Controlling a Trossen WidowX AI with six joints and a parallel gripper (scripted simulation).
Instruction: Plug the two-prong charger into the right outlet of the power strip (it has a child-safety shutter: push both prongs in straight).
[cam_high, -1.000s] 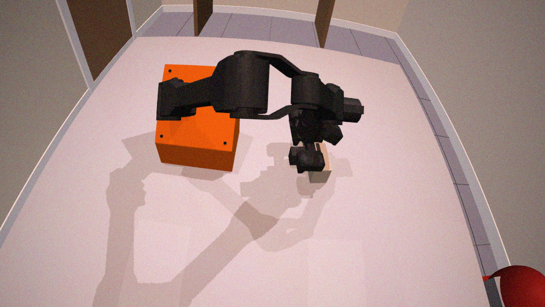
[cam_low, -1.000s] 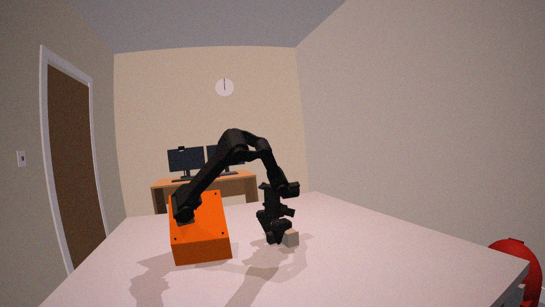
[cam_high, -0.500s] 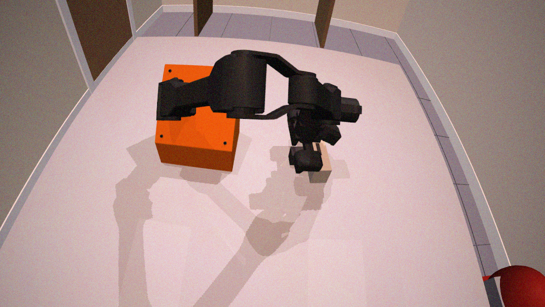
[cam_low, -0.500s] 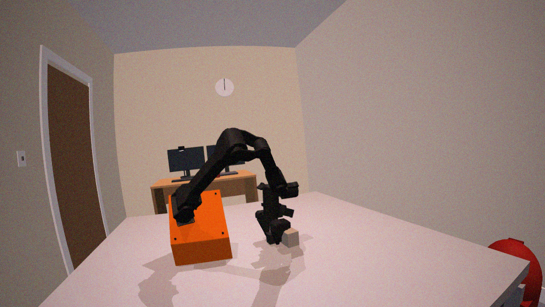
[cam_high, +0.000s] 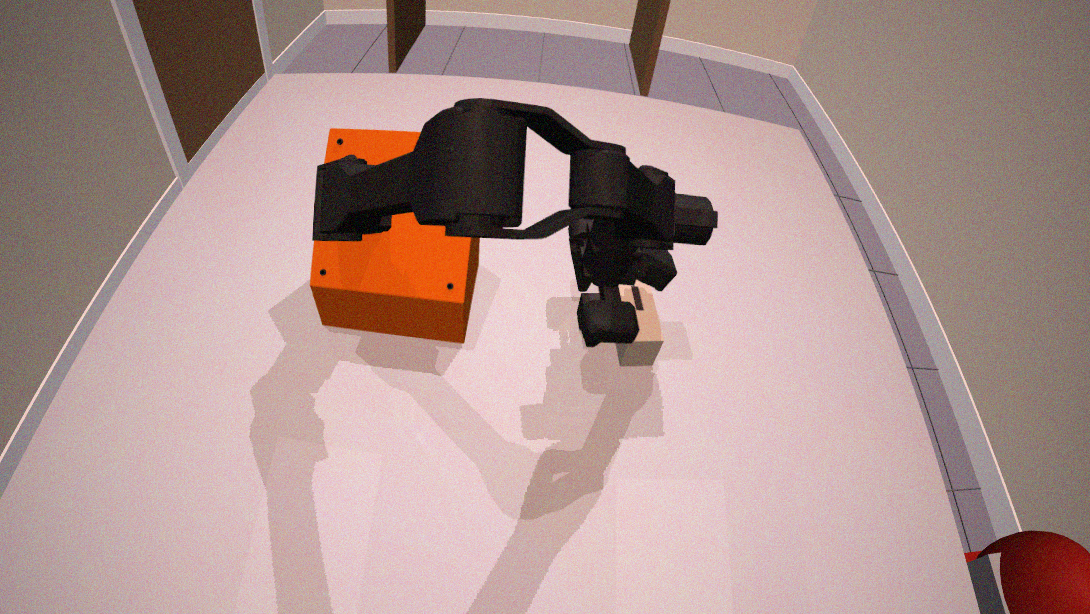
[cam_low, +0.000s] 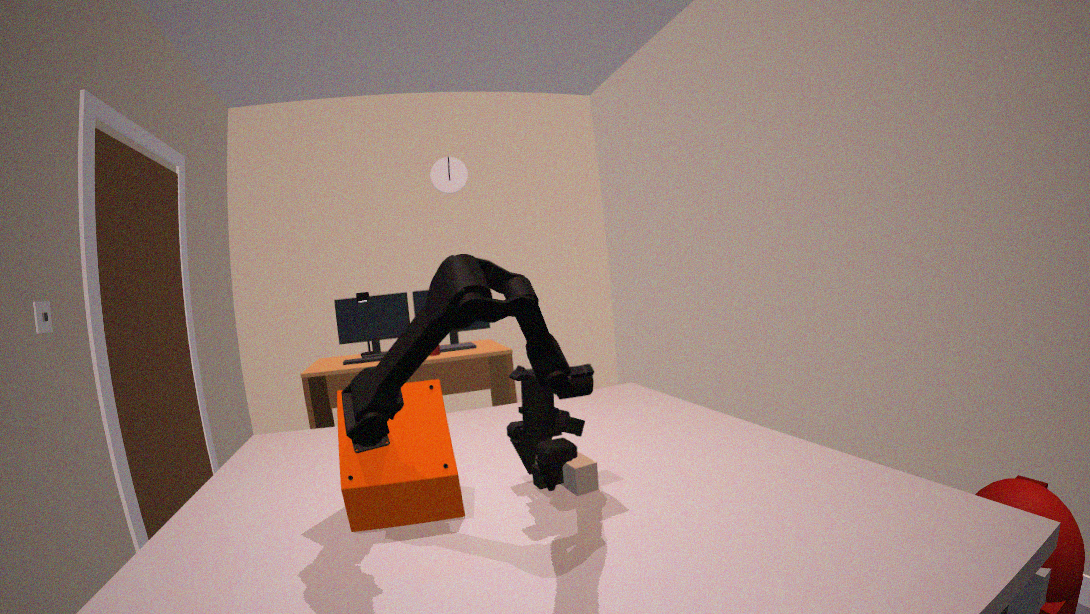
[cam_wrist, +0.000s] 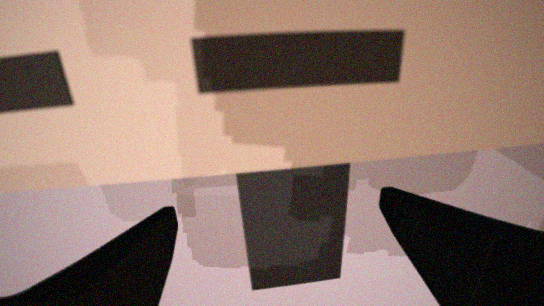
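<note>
The two-prong charger is 30 mm ahead of my gripper tip and 10 mm above it.
</note>
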